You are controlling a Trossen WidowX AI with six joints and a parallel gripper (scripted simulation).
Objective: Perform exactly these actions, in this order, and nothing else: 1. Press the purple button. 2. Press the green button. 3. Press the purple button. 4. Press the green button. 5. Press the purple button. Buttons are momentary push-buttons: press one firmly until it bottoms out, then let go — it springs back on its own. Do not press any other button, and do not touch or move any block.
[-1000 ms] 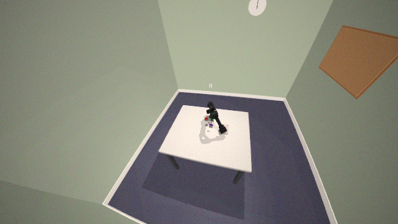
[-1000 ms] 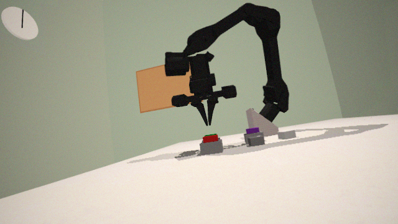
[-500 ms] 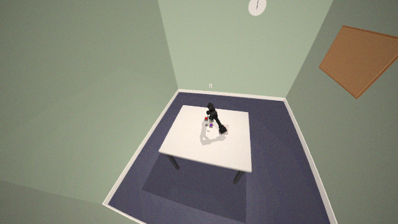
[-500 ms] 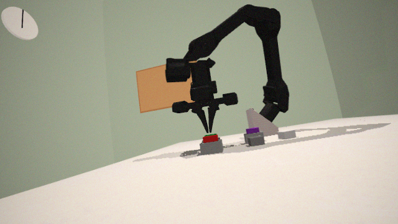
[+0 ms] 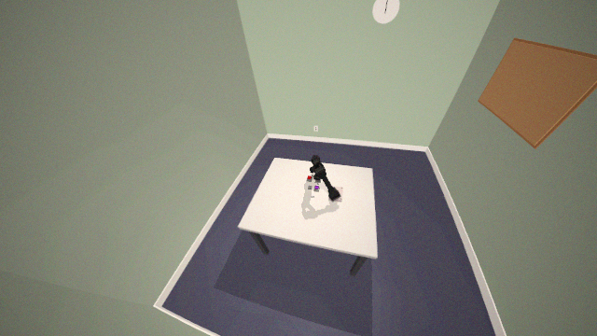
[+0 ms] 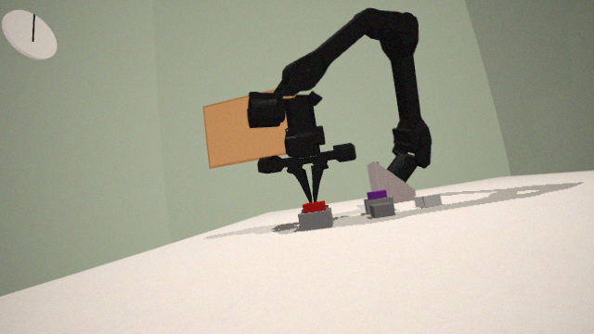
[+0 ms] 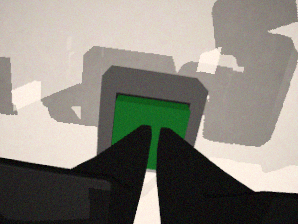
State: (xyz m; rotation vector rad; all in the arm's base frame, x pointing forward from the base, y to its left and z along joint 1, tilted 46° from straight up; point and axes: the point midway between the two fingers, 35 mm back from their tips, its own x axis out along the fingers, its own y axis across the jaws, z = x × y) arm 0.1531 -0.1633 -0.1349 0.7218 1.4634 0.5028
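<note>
Now: gripper tip 1 cm above the green button. The rest, counted from my gripper tip: purple button: 12 cm to the left, 1 cm ahead; then red button: 9 cm ahead.
</note>
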